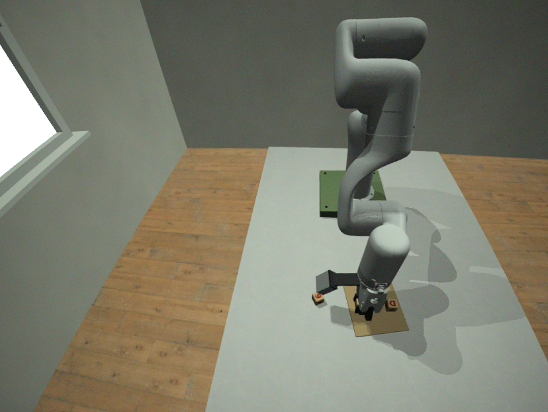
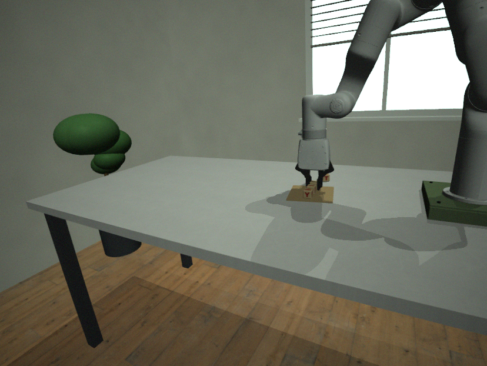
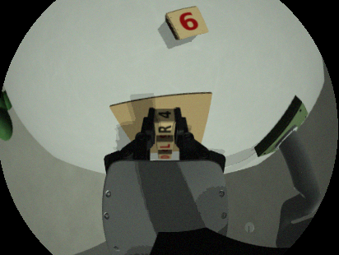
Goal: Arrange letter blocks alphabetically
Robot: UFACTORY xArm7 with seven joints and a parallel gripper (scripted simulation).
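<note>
Now: hand 40 mm to the right of the tan mat and 20 mm above it.
</note>
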